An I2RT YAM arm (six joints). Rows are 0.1 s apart.
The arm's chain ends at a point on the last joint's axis. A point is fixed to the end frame.
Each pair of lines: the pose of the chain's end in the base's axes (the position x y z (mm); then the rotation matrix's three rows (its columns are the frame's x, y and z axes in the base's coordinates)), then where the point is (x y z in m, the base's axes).
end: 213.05 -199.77 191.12; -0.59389 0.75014 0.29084; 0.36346 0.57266 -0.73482; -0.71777 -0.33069 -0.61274
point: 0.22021 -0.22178 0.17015
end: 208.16 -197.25 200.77; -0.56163 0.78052 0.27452; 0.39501 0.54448 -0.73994; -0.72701 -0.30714 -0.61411
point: 0.21489 -0.21932 0.17973
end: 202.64 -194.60 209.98; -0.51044 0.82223 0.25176; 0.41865 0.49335 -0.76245; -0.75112 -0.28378 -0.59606
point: 0.20879 -0.21729 0.18942
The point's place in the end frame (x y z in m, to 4 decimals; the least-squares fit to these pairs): 0.0028 -0.0003 0.0311
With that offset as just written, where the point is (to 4 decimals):
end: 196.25 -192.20 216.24; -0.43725 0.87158 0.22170; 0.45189 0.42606 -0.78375; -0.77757 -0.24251 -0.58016
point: 0.2017 -0.2154 0.1961
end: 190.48 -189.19 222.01; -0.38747 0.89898 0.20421; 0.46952 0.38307 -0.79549; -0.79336 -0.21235 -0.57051
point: 0.1955 -0.2127 0.2021
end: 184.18 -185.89 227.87; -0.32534 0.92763 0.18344; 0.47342 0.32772 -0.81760; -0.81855 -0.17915 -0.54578
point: 0.1887 -0.2101 0.2087
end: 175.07 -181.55 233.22; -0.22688 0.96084 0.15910; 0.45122 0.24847 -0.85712; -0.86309 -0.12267 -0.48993
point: 0.1791 -0.2070 0.2156
